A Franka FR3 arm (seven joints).
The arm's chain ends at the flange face. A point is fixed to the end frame.
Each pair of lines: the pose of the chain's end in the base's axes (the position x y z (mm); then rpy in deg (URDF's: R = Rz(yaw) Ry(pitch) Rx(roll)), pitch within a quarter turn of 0, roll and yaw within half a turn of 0), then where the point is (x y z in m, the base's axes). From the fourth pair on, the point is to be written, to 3 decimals.
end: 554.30, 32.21, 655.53, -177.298, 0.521, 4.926
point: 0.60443 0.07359 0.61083
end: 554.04, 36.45, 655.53, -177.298, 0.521, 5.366
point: 0.60385 0.07822 0.61083
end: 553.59, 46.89, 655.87, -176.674, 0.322, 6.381
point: 0.60275 0.09003 0.61176
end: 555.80, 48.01, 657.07, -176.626, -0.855, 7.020
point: 0.605 0.092 0.614
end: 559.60, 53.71, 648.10, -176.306, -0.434, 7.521
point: 0.608 0.098 0.605
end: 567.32, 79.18, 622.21, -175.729, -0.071, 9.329
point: 0.614 0.126 0.579
